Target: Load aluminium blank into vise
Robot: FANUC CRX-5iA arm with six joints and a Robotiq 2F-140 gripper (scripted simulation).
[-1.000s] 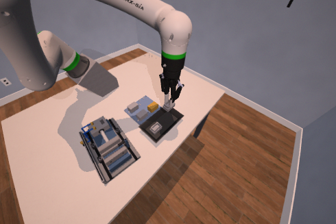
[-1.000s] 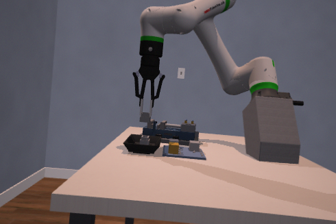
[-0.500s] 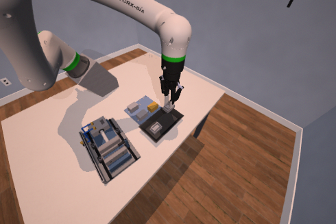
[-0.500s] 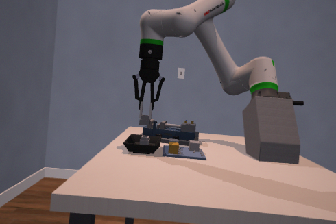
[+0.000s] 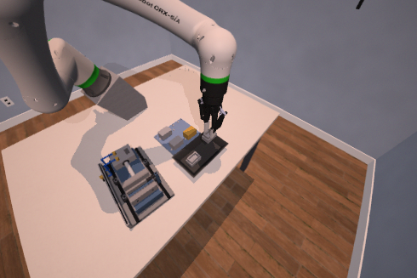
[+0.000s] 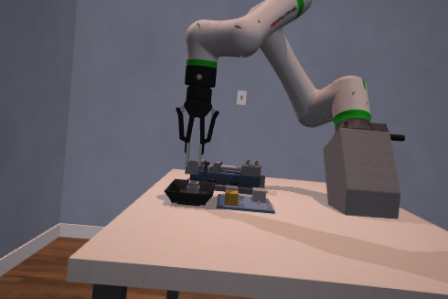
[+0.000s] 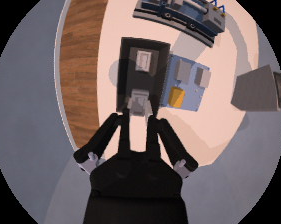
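The brass blank lies 12 cm behind my hand and 12 cm below it. From my hand the other things lie so: vise 13 cm behind, 33 cm to the right, 11 cm below.
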